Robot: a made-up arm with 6 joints.
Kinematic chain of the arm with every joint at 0, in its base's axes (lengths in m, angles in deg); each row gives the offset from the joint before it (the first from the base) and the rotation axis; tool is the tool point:
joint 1: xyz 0 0 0.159 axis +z
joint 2: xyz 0 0 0 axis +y
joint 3: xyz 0 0 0.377 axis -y
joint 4: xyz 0 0 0 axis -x
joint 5: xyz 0.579 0 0 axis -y
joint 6: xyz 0 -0.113 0 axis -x
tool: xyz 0 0 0
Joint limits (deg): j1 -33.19..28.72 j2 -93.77..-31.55 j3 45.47..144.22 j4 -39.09..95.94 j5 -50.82..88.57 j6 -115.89..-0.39
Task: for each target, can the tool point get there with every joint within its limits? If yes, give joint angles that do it. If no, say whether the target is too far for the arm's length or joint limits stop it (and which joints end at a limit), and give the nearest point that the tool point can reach.
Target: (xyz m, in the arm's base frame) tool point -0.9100 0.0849 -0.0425
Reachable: yes | joints -11.98 -85.39 114.24 20.48 64.97 -55.02
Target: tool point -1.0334 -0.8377 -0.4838
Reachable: no: too far | nearest point -0.6989 -0.5118 -0.1856 | short by 0.554 m
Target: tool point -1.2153 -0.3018 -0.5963
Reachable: no: too far | nearest point -0.8048 -0.1999 -0.2436 | short by 0.551 m
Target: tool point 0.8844 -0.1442 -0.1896
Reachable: no: joint limits stop it (at a limit: joint 1, joint 2, joint 3) | nearest point -0.4996 -0.3319 -0.4102 | short by 1.414 m
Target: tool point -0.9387 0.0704 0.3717
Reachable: yes | joints -8.52 -78.81 78.66 52.09 63.69 -45.13
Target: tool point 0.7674 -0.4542 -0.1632
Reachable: no: joint limits stop it (at a limit: joint 1, joint 2, joint 3) | nearest point -0.5002 -0.3597 -0.4015 | short by 1.293 m
